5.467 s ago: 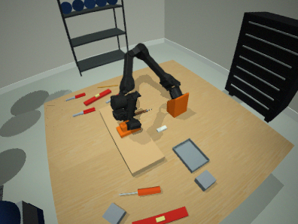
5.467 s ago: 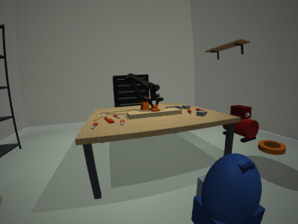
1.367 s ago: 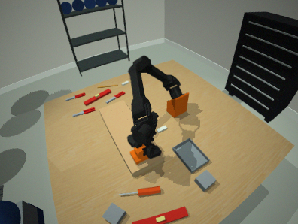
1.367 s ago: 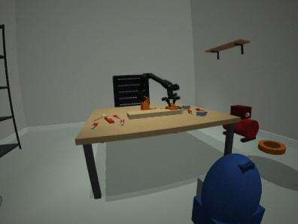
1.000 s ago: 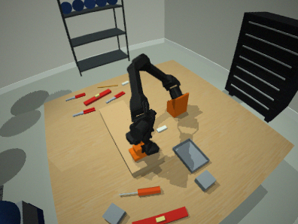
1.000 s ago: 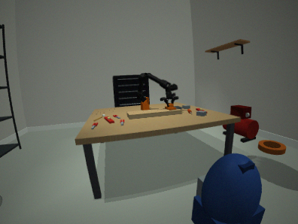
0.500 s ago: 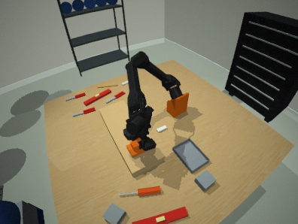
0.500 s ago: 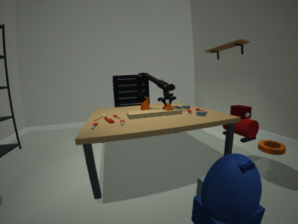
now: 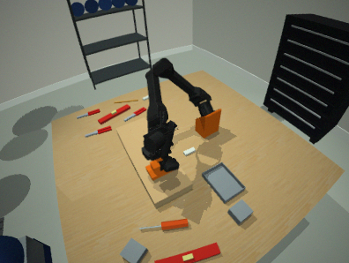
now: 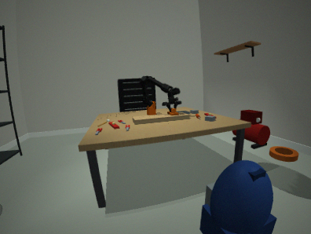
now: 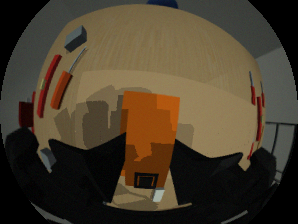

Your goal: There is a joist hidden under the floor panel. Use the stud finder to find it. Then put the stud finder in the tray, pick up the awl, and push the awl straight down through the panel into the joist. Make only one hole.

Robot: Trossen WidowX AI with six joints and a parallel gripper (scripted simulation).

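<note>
Now: the indicator window 4 cm behind my gripper tip and 3 cm above it. The rest, counted from my gripper tip: orange stud finder (2 cm behind, 2 cm above); then grey tray (22 cm behind, 19 cm to the left, 5 cm below); then awl (18 cm behind, 24 cm to the right, 6 cm below).
</note>
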